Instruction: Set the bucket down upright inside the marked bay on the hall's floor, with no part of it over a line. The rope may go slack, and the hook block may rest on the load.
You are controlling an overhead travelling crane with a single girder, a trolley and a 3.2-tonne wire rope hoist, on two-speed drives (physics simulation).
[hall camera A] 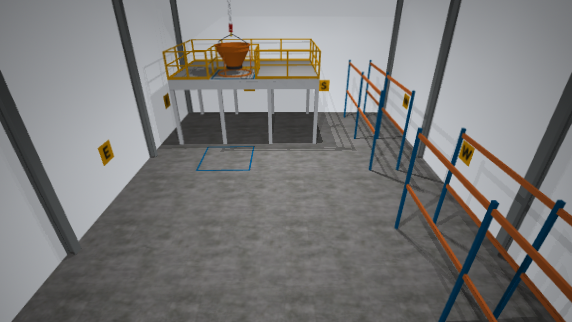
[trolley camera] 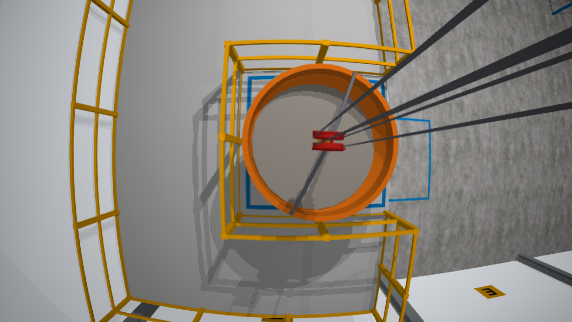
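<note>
The orange bucket [hall camera A: 233,54] [trolley camera: 384,160] is upright over the raised platform [hall camera A: 295,83] [trolley camera: 170,150], within the railed recess. Its orange base ring is at or close above the deck; contact cannot be told. The red hook block [hall camera A: 230,28] [trolley camera: 328,140] is above the bucket, and its hook holds the top of the bucket's grey bail [trolley camera: 300,195]. In the trolley view the ropes run off to the upper right. The marked bay [hall camera A: 223,170] [trolley camera: 429,160] is a blue outline on the hall's floor, in front of the platform. Another blue outline [trolley camera: 248,165] surrounds the bucket's place on the deck.
Yellow railings [hall camera A: 287,62] [trolley camera: 275,236] enclose the recess on three sides, close to the bucket, and run along the platform's edges. White posts [hall camera A: 270,117] carry the platform. Blue and orange racks [hall camera A: 414,160] stand along the right wall. Grey columns [hall camera A: 136,80] line the walls.
</note>
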